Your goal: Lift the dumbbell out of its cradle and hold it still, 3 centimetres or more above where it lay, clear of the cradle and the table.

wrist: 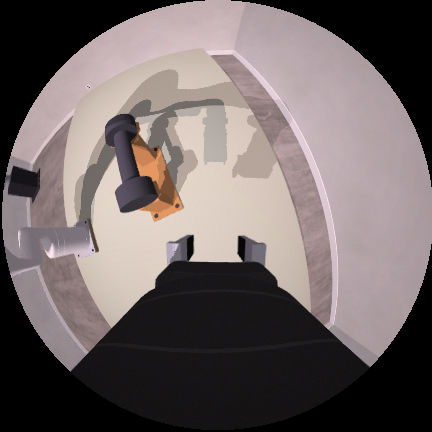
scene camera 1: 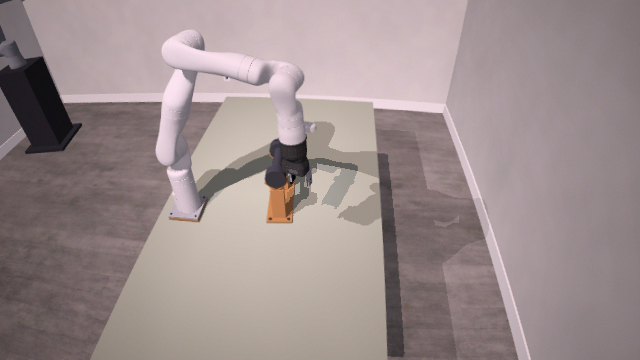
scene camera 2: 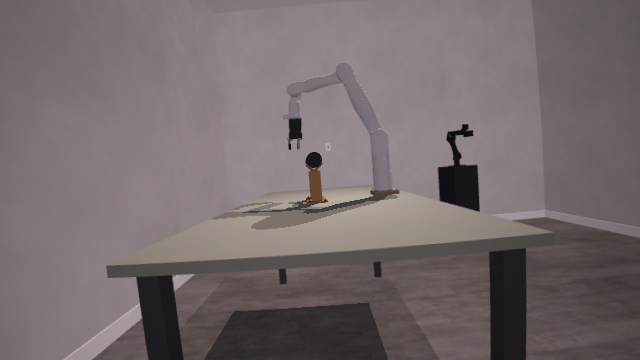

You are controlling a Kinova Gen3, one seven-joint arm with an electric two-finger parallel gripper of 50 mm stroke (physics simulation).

Scene:
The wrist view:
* gripper: 215, 244
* dark dumbbell: 135, 191
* orange cradle: 149, 161
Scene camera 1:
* gripper: 301, 182
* orange cradle: 280, 209

